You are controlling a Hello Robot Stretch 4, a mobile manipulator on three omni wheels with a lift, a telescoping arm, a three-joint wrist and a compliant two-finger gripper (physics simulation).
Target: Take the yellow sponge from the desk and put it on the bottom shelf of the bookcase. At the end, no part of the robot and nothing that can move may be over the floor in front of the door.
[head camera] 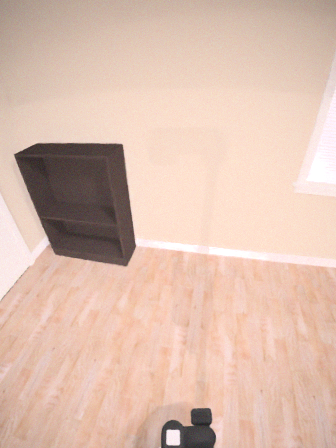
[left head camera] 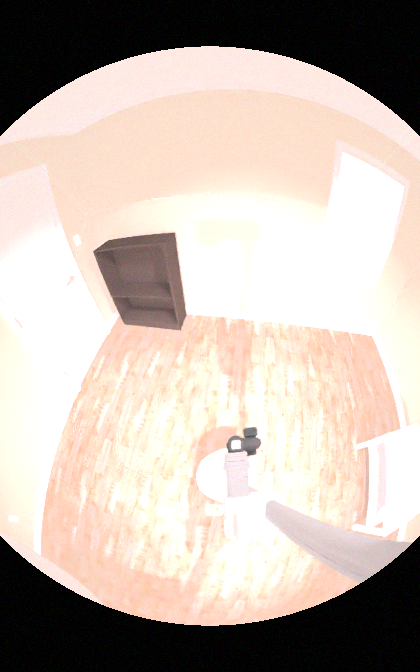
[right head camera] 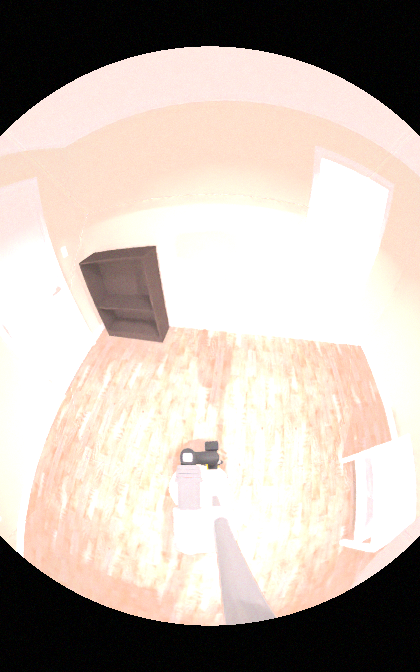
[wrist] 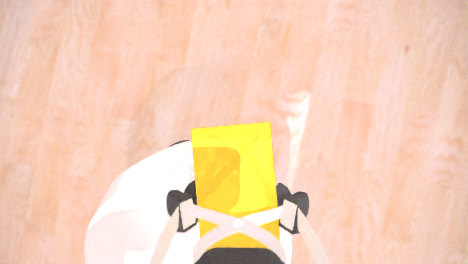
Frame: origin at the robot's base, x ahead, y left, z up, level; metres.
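Seen in the pictures: gripper, fingertip midpoint: (wrist: 237, 197).
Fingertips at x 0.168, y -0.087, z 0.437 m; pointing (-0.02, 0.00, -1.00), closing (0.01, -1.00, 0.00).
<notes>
A point is followed by its place in that frame.
The yellow sponge (wrist: 235, 175) {x 0.196, y -0.085, z 0.479 m} is held between the two dark fingertips in the wrist view, above the floor and partly over the robot's white base. My gripper (wrist: 237, 197) {x 0.168, y -0.088, z 0.437 m} is shut on it. A small yellow edge of the sponge also shows under the dark wrist in the right head view. The dark brown bookcase (head camera: 129, 210) {x 1.742, y 0.372, z 0.449 m} (left head camera: 179, 285) (right head camera: 159, 295) stands against the far wall at the left, some distance ahead of the gripper. Its bottom shelf (head camera: 92, 244) {x 1.708, y 0.787, z 0.073 m} (left head camera: 150, 316) (right head camera: 132, 327) bears nothing that I can see. The desk cannot be made out in these views.
The white door (left head camera: 30, 260) (right head camera: 25, 270) is in the left wall, close to the bookcase. A low white table (left head camera: 400, 480) (right head camera: 390, 490) stands at the right. A window (head camera: 325, 150) {x 1.548, y -1.081, z 1.071 m} (left head camera: 370, 210) (right head camera: 355, 215) is in the far wall at the right.
</notes>
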